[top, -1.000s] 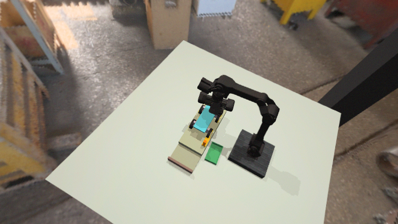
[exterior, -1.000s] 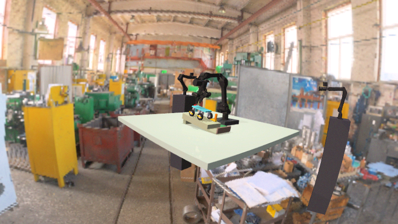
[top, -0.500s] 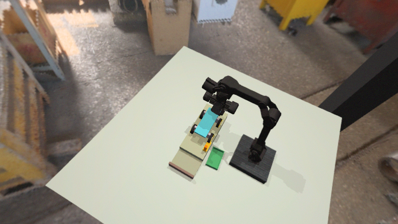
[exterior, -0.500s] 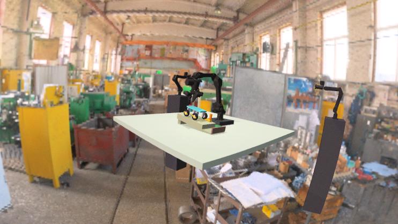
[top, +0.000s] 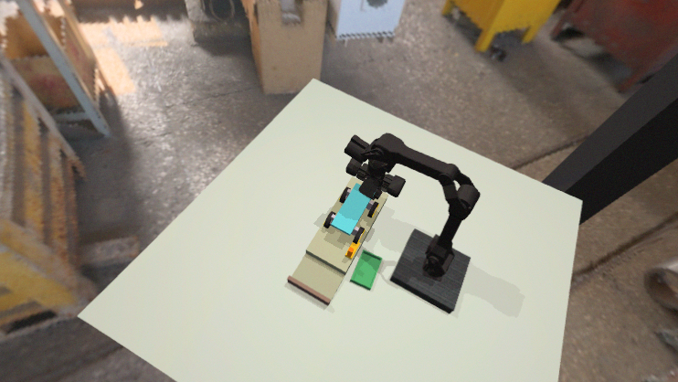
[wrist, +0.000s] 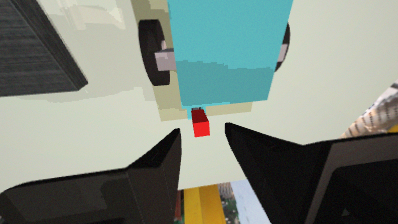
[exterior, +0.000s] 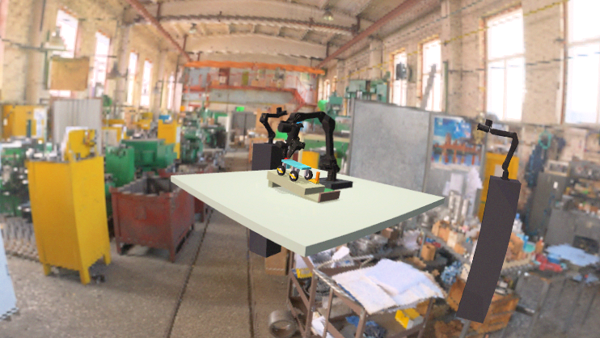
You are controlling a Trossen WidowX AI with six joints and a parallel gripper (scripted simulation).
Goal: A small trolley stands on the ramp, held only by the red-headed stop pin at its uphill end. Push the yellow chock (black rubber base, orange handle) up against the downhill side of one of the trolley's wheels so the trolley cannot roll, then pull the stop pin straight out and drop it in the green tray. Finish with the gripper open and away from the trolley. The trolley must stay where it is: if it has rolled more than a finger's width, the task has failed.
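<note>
Now: the stop pin 4 cm below my gripper tip and 1 cm to the right of it. Round my gripper tip: ramp: 12 cm below, 10 cm to the left, 4 cm ahead; yellow chock: 21 cm to the left, 9 cm below; trolley: 10 cm to the left, 6 cm below, 4 cm ahead.
</note>
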